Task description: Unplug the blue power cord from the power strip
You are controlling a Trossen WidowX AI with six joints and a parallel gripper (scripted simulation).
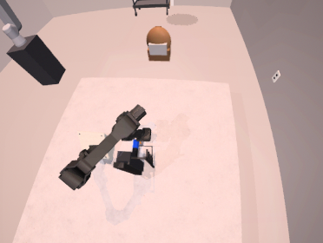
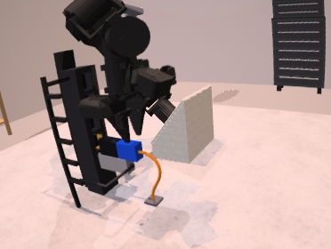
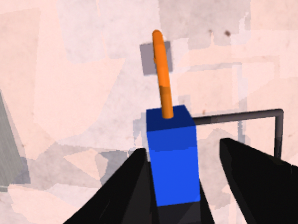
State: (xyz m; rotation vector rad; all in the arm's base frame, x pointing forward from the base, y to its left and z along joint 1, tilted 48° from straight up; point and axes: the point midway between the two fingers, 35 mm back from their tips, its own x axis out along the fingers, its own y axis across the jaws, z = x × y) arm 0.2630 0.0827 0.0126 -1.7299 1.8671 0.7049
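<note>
My gripper tip is now 4 cm to the left of the blue plug and 2 cm above it. Also, from my gripper tip: grey pad: 14 cm below, 2 cm to the left.
</note>
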